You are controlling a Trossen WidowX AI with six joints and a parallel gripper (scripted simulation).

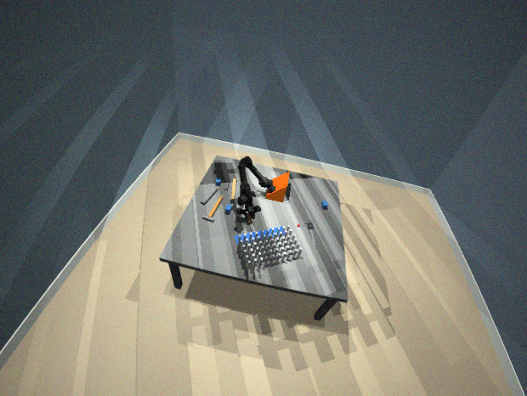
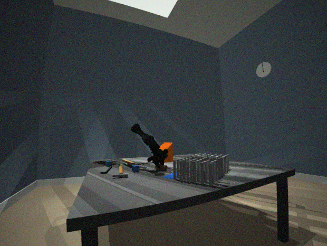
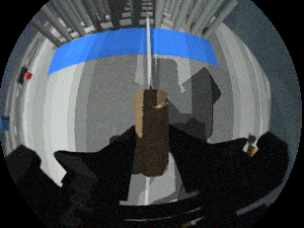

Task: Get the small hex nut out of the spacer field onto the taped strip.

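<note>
The hook tool is 9 cm ahead of my gripper tip and 5 cm to the left of it. The rest, counted from my gripper tip: blue taped strip (12 cm ahead, 11 cm to the left, 1 cm below); red thing (4 cm behind, 40 cm to the left).
</note>
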